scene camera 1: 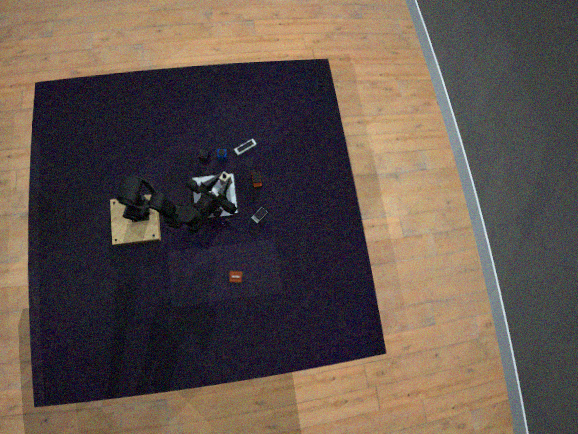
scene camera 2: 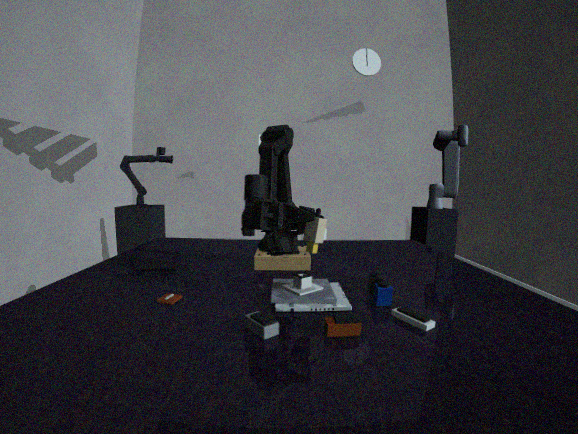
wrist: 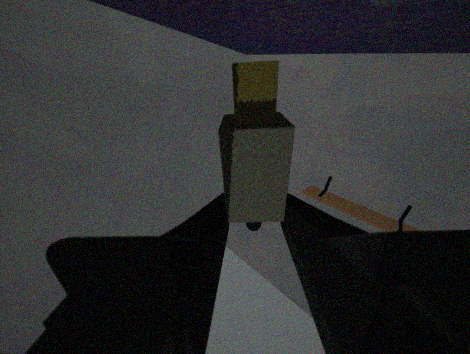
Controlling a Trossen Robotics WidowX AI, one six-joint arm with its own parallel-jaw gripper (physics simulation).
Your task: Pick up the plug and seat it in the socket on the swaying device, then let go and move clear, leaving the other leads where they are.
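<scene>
The plug (scene camera 1: pixel 224 177) (scene camera 2: pixel 315 231) (wrist: pixel 260 175) is a cream block with a yellow tip (scene camera 2: pixel 314 248) (wrist: pixel 256 85). My gripper (scene camera 1: pixel 221 182) (scene camera 2: pixel 316 218) (wrist: pixel 253 198) is shut on its cream body. In scene camera 2 the plug hangs tilted, tip down, apart from the device. The device (scene camera 1: pixel 231 181) (scene camera 2: pixel 343 302) is a pale flat base with a grey plate (scene camera 2: pixel 320 294). The socket (scene camera 2: pixel 302 281) is a small white block with a dark top on that plate; the plug appears higher and to its right. The arm hides much of the device in scene camera 1.
Around the device lie a blue piece (scene camera 1: pixel 221 153) (scene camera 2: pixel 384 295), a long white piece (scene camera 1: pixel 245 146) (scene camera 2: pixel 414 320), an orange piece (scene camera 1: pixel 257 179) (scene camera 2: pixel 343 327), a grey-white piece (scene camera 1: pixel 260 214) (scene camera 2: pixel 263 325) and a dark piece (scene camera 1: pixel 204 155). A flat orange piece (scene camera 1: pixel 235 276) (scene camera 2: pixel 170 299) lies farther off.
</scene>
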